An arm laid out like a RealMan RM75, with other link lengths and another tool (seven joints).
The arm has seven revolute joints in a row. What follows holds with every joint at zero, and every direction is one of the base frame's.
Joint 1 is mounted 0.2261 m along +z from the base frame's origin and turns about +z.
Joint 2 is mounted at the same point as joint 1 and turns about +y.
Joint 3 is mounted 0.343 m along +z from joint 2 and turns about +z.
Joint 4 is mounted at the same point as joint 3 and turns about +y.
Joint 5 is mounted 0.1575 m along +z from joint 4 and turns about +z.
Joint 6 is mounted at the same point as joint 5 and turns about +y.
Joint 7 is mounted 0.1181 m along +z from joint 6 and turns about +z.
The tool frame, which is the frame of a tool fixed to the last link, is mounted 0.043 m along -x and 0.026 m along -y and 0.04 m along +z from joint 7; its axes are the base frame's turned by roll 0.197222, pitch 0 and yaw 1.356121 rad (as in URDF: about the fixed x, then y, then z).
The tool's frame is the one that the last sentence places.
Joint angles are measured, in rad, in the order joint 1, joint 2, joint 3, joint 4, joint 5, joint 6, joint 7. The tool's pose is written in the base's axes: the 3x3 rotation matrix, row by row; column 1 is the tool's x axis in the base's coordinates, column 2 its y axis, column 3 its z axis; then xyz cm. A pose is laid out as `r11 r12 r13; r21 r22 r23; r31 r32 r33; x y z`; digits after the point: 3 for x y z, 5 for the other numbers.
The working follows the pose.
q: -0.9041, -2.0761, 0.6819, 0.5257, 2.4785, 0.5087, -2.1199
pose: 0.82820 -0.54211 -0.14212; -0.12349 -0.42389 0.89726; -0.54665 -0.72556 -0.41801; -32.437 49.237 -4.354
Where each joint sits with the arm in this pose, in the base's axes (m; each line is computed from the numbers above, not from the rounded line before):
joint 1: 0.0000 0.0000 0.2261
joint 2: 0.0000 0.0000 0.2261
joint 3: -0.1856 0.2359 0.0601
joint 4: -0.1856 0.2359 0.0601
joint 5: -0.2385 0.3837 0.0478
joint 6: -0.2385 0.3837 0.0478
joint 7: -0.2675 0.4778 -0.0174
the tool: -0.3244 0.4924 -0.0435

